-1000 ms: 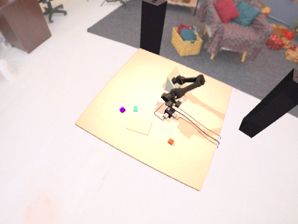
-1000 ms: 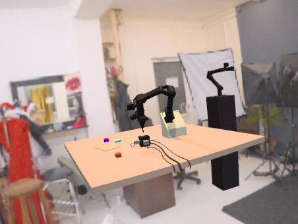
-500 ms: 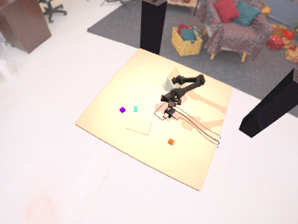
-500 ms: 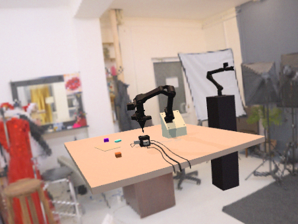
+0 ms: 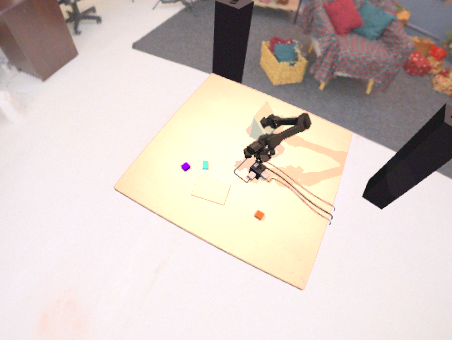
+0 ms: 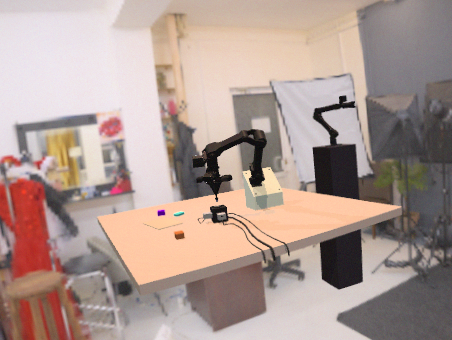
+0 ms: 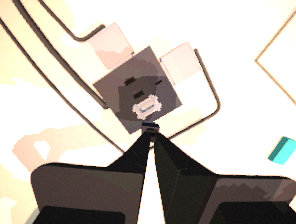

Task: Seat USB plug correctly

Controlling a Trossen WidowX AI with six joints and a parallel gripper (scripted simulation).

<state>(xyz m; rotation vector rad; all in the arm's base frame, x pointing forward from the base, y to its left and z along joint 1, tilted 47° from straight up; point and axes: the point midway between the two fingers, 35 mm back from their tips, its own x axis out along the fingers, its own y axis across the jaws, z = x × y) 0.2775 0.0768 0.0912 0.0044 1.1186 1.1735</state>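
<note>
Right now my gripper tip is 20 mm above the USB plug. Also, from my gripper tip: cyan block 160 mm ahead, 270 mm to the right, 130 mm below; outlined rectangle 280 mm ahead, 140 mm to the right, 130 mm below; orange block 250 mm ahead, 200 mm to the left, 120 mm below.
</note>
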